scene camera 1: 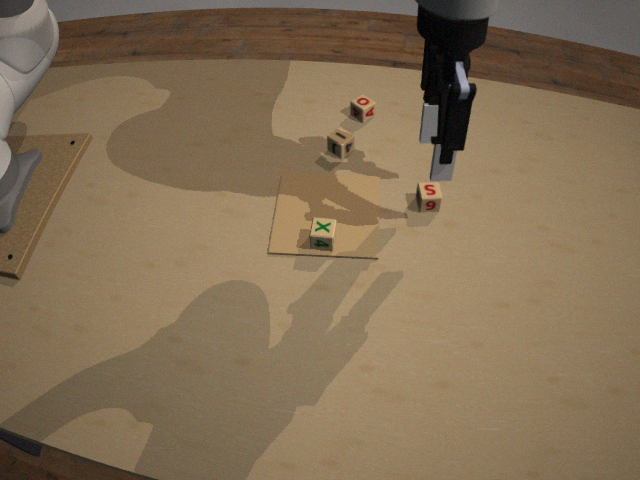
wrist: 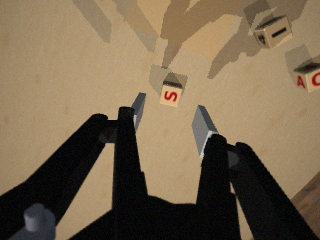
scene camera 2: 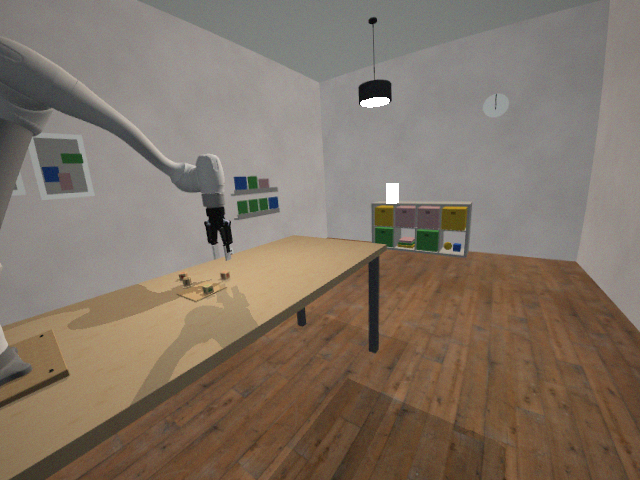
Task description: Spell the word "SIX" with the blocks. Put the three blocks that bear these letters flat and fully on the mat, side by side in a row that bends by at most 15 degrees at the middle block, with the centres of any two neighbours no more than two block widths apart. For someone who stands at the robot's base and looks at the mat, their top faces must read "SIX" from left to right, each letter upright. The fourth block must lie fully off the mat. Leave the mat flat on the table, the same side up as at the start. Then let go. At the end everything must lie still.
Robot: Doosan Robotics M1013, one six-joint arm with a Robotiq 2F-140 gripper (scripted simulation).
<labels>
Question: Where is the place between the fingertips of the gripper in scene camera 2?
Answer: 222, 259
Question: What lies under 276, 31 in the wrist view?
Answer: An I block.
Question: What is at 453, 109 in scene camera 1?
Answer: The gripper.
</labels>
